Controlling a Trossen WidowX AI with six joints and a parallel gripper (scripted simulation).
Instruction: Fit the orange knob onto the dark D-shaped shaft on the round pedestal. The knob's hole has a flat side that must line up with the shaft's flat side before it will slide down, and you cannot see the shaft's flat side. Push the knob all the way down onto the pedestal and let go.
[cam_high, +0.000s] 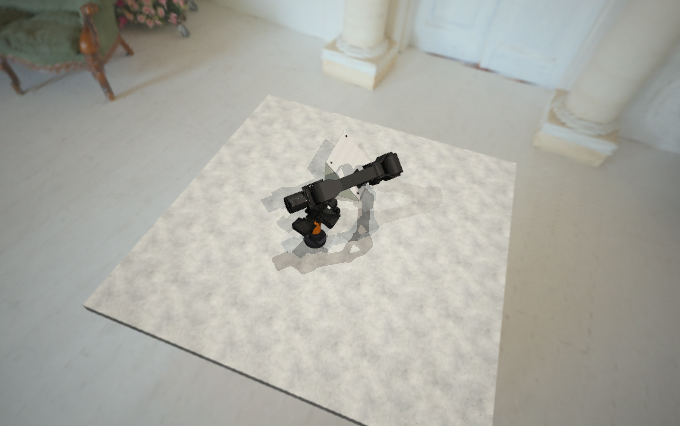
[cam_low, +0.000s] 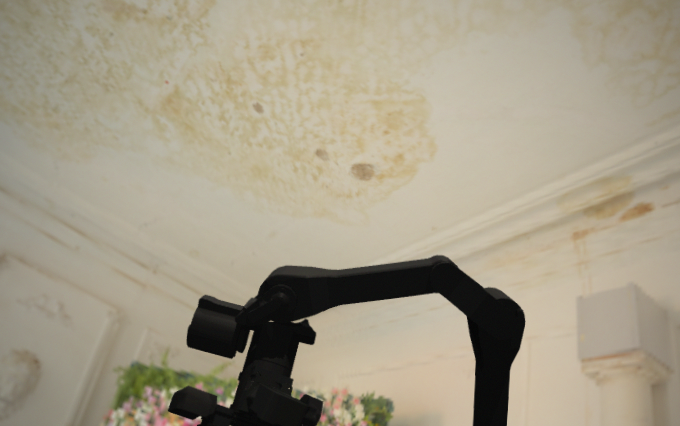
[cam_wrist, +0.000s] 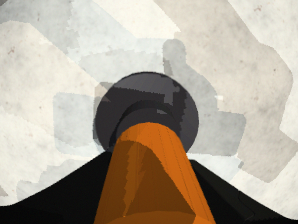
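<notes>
My gripper tip is now 2 cm below the orange knob. Also, from my gripper tip: dark round pedestal 4 cm below.
</notes>
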